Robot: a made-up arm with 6 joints.
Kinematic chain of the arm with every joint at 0, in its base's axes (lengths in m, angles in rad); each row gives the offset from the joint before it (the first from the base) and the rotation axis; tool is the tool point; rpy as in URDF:
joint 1: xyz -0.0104 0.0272 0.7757 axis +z
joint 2: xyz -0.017 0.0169 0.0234 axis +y
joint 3: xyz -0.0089 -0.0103 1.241 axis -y
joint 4: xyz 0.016 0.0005 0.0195 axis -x
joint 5: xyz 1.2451 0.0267 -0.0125 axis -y
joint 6: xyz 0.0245 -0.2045 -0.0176 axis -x
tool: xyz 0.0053 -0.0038 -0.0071 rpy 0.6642 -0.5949 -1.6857
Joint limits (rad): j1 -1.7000..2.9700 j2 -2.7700..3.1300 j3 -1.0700..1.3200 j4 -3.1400..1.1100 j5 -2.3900..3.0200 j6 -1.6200..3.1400
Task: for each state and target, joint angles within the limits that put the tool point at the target. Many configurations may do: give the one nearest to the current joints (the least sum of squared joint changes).
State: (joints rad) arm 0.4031 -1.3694 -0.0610 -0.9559 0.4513 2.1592
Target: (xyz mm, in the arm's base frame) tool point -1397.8 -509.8 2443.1
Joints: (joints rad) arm 0.3042 -1.2552 0.6368 -0.9141 0.4550 2.1607
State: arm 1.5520 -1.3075 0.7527 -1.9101 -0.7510 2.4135
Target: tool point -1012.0 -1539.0 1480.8
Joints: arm 1.0592 -1.9027 0.3223 -1.9208 -0.7792 2.4097
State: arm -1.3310 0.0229 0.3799 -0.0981 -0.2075 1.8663
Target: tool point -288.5 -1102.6 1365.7
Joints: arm -1.6682 0.0634 -0.4499 -0.1948 -0.2301 1.8608
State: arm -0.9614 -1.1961 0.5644 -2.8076 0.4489 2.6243
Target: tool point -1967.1 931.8 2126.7
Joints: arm -0.3483 -1.1430 1.3200 -2.9093 0.4153 2.6243
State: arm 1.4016 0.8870 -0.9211 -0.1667 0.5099 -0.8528
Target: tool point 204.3 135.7 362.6
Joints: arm 0.8300 1.1449 -1.0700 -0.8623 0.2744 -0.7894
